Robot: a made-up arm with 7 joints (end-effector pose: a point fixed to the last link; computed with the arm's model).
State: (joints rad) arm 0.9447 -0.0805 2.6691 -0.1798 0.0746 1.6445 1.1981
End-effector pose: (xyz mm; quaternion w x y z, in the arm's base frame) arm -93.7 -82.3 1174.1 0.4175 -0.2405 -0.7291 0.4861
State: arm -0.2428 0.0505 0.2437 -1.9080 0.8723 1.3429 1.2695
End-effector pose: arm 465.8 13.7 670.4 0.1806 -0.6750 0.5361 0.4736
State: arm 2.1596 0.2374 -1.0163 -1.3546 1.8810 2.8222 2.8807
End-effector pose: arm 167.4 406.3 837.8 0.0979 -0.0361 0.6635 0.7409
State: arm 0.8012 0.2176 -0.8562 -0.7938 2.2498 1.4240 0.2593
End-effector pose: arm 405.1 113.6 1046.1 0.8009 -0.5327 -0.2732 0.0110
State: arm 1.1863 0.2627 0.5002 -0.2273 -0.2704 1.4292 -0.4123
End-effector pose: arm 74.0 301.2 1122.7 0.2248 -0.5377 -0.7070 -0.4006
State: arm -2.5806 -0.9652 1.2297 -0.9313 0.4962 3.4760 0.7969
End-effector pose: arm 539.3 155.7 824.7 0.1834 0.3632 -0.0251 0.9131
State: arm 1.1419 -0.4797 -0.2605 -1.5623 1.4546 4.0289 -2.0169
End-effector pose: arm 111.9 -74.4 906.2 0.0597 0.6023 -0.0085 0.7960
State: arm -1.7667 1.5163 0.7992 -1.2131 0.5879 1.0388 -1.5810
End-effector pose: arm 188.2 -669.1 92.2 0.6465 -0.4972 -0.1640 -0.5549
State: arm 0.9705 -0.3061 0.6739 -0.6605 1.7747 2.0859 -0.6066
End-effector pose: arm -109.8 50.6 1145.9 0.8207 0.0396 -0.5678 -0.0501
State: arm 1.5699 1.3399 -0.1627 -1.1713 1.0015 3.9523 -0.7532
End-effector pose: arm 95.3 663.8 263.9 0.1465 -0.6630 -0.4152 -0.6055
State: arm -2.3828 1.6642 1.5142 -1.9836 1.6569 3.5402 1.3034
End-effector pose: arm -68.1 -492.4 176.7 0.4542 0.6614 0.5093 0.3111
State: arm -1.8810 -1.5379 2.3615 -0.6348 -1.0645 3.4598 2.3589
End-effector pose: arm 251.6 691.2 199.8 0.3841 -0.8265 -0.2359 -0.3371
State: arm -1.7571 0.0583 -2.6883 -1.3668 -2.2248 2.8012 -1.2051
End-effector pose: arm -179.9 316.9 866.4 0.6658 -0.4072 0.3363 0.5271
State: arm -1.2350 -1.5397 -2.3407 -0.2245 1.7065 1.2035 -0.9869
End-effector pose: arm -357.1 774.8 322.6 0.7710 0.1020 -0.3036 0.5505
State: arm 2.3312 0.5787 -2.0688 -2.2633 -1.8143 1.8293 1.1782
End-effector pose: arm 268.2 244.9 621.9 0.7442 0.4718 0.0093 0.4728
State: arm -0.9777 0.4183 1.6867 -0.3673 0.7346 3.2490 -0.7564
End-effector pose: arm 239.4 -285.3 1000.9 0.3472 -0.1952 0.1809 -0.8992
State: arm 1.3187 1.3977 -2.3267 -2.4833 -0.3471 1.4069 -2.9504
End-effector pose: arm 266.8 59.8 587.6 0.2565 -0.6624 -0.5102 0.4848
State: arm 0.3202 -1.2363 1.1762 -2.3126 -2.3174 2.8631 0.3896
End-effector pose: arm -287.2 221.9 445.7 0.6499 -0.2807 0.5154 0.4829
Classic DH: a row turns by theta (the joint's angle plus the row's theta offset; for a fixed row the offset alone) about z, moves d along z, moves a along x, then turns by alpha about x. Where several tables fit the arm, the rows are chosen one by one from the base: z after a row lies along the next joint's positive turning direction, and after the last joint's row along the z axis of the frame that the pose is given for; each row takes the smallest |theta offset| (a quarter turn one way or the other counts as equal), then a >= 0, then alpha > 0; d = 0 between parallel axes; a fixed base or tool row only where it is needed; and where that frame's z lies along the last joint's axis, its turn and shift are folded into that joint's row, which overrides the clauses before.
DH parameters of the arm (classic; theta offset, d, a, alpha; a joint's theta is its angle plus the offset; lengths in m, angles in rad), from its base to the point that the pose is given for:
joint 1: 0 0.325 0 -1.5708
joint 2: 0 0 0 1.5708
joint 3: 0 0.452 0.059 1.5708
joint 4: 0 0 -0.064 -1.5708
joint 5: 0 0.296 0 1.5708
joint 6: 0 0 0.102 1.5708
joint 7: 0 0 0 0

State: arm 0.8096 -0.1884 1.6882 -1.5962 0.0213 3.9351 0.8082
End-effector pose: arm -302.3 94.2 890.5 0.9126 -0.2083 -0.3492 0.0424
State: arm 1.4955 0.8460 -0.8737 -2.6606 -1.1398 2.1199 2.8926
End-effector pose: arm 228.5 255.3 248.0 0.4432 0.5880 -0.3493 0.5795
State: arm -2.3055 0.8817 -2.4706 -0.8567 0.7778 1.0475 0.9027
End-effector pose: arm -447.5 -146.2 968.9 0.2936 -0.7485 -0.5743 -0.1538
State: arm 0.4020 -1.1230 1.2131 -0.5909 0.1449 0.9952 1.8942
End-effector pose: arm -706.0 -28.4 736.7 0.4037 -0.8287 -0.0376 -0.3858
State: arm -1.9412 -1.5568 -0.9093 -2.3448 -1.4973 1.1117 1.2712
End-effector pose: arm -223.9 324.9 525.1 0.1471 -0.4433 -0.8751 -0.1266
